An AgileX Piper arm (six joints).
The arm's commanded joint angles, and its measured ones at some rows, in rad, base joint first. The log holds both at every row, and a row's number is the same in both.
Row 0, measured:
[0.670, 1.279, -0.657, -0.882, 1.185, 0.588]
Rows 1 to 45, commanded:
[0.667, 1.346, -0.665, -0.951, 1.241, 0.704]
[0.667, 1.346, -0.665, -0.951, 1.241, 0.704]
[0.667, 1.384, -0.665, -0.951, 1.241, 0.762]
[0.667, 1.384, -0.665, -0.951, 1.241, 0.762]
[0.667, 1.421, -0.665, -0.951, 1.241, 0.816]
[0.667, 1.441, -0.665, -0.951, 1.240, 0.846]
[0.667, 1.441, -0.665, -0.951, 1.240, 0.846]
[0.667, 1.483, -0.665, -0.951, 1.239, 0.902]
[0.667, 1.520, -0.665, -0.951, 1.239, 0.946]
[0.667, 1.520, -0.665, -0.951, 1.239, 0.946]
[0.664, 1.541, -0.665, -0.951, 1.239, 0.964]
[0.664, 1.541, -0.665, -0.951, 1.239, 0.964]
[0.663, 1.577, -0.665, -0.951, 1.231, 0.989]
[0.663, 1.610, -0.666, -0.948, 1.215, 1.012]
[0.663, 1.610, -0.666, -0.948, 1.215, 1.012]
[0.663, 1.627, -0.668, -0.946, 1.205, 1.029]
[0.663, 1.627, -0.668, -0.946, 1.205, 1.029]
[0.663, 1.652, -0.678, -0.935, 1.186, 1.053]
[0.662, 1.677, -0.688, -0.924, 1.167, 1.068]
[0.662, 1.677, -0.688, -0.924, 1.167, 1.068]
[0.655, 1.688, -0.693, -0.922, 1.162, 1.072]
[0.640, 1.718, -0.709, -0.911, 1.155, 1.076]
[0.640, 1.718, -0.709, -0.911, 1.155, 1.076]
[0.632, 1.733, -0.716, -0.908, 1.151, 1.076]
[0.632, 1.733, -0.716, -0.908, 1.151, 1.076]
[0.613, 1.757, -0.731, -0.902, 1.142, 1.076]
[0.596, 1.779, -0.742, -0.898, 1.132, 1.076]
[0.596, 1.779, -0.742, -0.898, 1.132, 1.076]
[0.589, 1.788, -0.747, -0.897, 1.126, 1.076]
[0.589, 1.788, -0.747, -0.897, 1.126, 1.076]
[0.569, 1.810, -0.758, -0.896, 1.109, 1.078]
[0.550, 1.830, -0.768, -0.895, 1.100, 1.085]
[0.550, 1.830, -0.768, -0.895, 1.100, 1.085]
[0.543, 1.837, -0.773, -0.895, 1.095, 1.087]
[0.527, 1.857, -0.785, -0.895, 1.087, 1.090]
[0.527, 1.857, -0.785, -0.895, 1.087, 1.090]
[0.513, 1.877, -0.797, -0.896, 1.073, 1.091]
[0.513, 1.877, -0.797, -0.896, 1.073, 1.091]
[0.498, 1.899, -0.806, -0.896, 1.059, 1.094]
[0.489, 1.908, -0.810, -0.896, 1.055, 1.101]
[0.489, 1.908, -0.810, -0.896, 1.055, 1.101]
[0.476, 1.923, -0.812, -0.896, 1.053, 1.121]
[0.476, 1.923, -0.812, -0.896, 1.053, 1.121]
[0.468, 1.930, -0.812, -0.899, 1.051, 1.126]
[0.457, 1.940, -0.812, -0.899, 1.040, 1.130]
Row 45, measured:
[0.475, 1.926, -0.808, -0.856, 0.980, 1.104]
